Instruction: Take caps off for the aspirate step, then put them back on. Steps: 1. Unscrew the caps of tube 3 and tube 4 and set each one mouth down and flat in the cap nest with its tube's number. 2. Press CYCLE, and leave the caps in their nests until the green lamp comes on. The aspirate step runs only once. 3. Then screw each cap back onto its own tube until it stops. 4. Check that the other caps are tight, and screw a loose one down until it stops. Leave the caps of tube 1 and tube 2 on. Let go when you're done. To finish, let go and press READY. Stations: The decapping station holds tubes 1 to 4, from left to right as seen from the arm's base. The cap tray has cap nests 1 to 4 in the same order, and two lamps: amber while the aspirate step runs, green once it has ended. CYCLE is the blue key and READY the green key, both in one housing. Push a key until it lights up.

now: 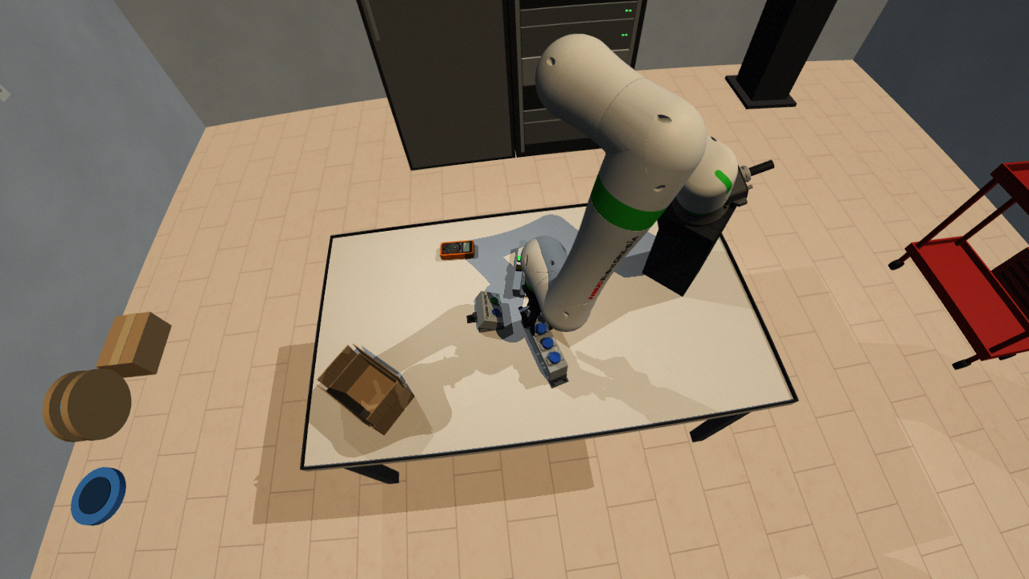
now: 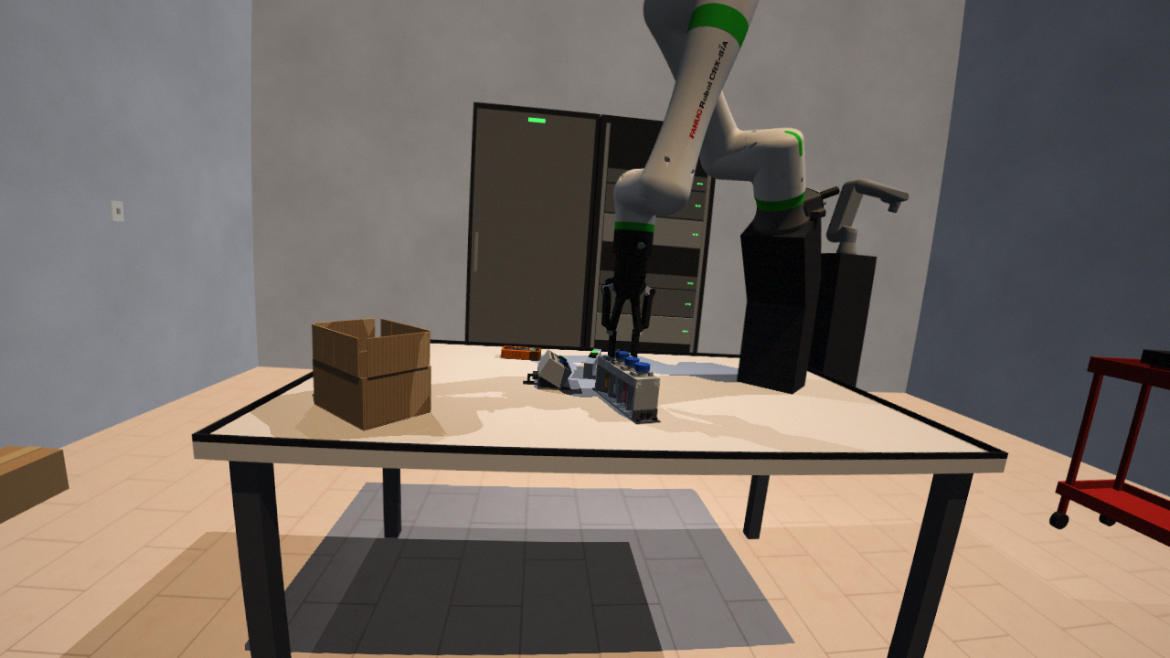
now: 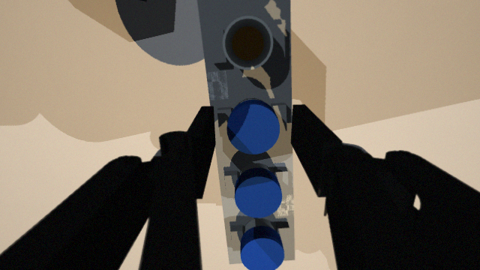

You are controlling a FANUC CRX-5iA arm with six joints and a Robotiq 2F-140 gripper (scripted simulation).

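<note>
Right now the blue cap is 3 cm below my hand. From my hand the other things lie so: blue cycle key (14 cm ahead, 11 cm to the right, 8 cm below); then key housing (16 cm ahead, 13 cm to the right, 9 cm below); then green ready key (14 cm ahead, 15 cm to the right, 8 cm below).
</note>
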